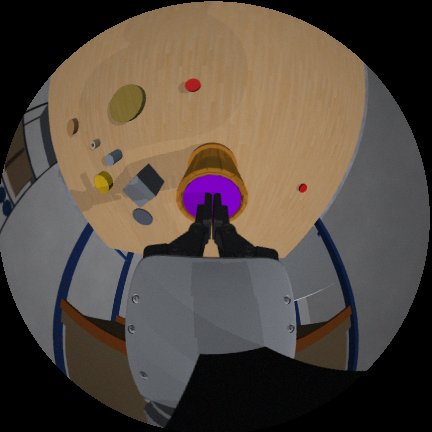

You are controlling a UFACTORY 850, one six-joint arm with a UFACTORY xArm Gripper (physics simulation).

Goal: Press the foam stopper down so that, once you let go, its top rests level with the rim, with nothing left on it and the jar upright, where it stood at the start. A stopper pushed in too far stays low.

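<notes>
The jar [212,159] is orange-brown, looks like wood staves, and stands upright on the table. The foam stopper [200,186] fills its mouth with a flat purple top. The jar's rim shows all along the far side and both sides of the purple top, and no side wall of the stopper shows above it. The top looks near the rim's height; whether it is exactly level I cannot tell. My gripper [211,203] is shut and empty, with its fingertips over the middle of the purple top. Whether they touch it is hard to tell. The fingers hide the near part of the rim.
A grey block [142,186] stands left of the jar, with a blue-grey disc [142,216], a yellow cylinder [103,182] and a blue-grey cylinder [113,157] around it. An olive disc [127,103] and a red disc [193,85] lie farther back. A small red piece [303,188] lies right.
</notes>
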